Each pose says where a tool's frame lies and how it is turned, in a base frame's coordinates. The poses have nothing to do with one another.
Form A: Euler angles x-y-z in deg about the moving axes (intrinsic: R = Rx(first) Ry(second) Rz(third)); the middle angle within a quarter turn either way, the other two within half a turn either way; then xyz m.
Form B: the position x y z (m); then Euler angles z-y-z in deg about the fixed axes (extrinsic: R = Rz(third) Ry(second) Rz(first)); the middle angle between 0 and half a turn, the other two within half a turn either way. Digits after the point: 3 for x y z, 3 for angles.
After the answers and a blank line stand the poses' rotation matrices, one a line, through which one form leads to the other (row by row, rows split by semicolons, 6 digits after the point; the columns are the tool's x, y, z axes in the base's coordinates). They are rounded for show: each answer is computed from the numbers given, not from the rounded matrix.
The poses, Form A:
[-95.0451, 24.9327, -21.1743, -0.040, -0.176, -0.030]
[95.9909, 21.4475, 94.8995, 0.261, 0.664, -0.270]
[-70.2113, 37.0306, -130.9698, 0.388, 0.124, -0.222]
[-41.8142, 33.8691, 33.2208, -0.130, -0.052, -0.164]
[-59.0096, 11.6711, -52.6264, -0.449, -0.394, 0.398]
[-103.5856, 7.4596, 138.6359, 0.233, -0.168, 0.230]
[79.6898, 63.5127, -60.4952, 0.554, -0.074, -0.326]
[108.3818, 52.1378, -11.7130, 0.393, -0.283, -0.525]
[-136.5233, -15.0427, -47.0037, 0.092, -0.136, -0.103]
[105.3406, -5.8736, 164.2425, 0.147, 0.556, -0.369]
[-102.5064, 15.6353, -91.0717, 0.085, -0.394, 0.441]
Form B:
[-0.040, -0.176, -0.030, -113.306, 94.574, 64.982]
[0.261, 0.664, -0.270, -172.903, 95.575, -68.445]
[0.388, 0.124, -0.222, 151.256, 74.320, 51.280]
[-0.130, -0.052, -0.164, -24.857, 51.768, 44.808]
[-0.449, -0.394, 0.398, -135.699, 59.718, 76.452]
[0.233, -0.168, 0.230, 46.839, 103.468, 82.328]
[0.554, -0.074, -0.326, 20.257, 85.422, -26.117]
[0.393, -0.283, -0.525, 92.987, 101.160, -36.418]
[0.092, -0.136, -0.103, -121.696, 134.490, 111.335]
[0.147, 0.556, -0.369, -107.366, 105.258, -96.089]
[0.085, -0.394, 0.441, 175.507, 102.037, 74.004]

0.845582 0.327543 0.421553; -0.359805 -0.233681 0.903290; 0.394375 -0.915483 -0.079744
-0.079494 -0.927352 0.365649; -0.135048 -0.353409 -0.925670; 0.987645 -0.122965 -0.097143
-0.523423 0.602771 0.602241; 0.115923 -0.649849 0.751172; 0.844150 0.462994 0.270271
0.694611 -0.454901 0.557297; 0.097497 0.827067 0.553584; -0.712748 -0.330191 0.618841
0.594460 0.778264 0.202293; -0.514449 0.174733 0.839530; 0.618029 -0.603136 0.504249
-0.744173 -0.655249 0.129827; -0.060518 0.259691 0.963794; -0.665240 0.709373 -0.232910
0.219653 0.388160 0.895033; 0.277917 0.854528 -0.438798; -0.935155 0.345128 0.079824
0.600984 0.124600 0.789489; 0.797624 -0.156685 -0.582448; 0.051128 0.979757 -0.193549
0.658582 0.706335 -0.259539; 0.652523 -0.364249 0.664482; 0.374810 -0.606971 -0.700788
-0.957367 -0.270141 -0.102334; 0.023135 0.281415 -0.959307; 0.287946 -0.920777 -0.263168
-0.018012 0.962828 0.269513; 0.221432 -0.259022 0.940147; 0.975009 0.076612 -0.208536

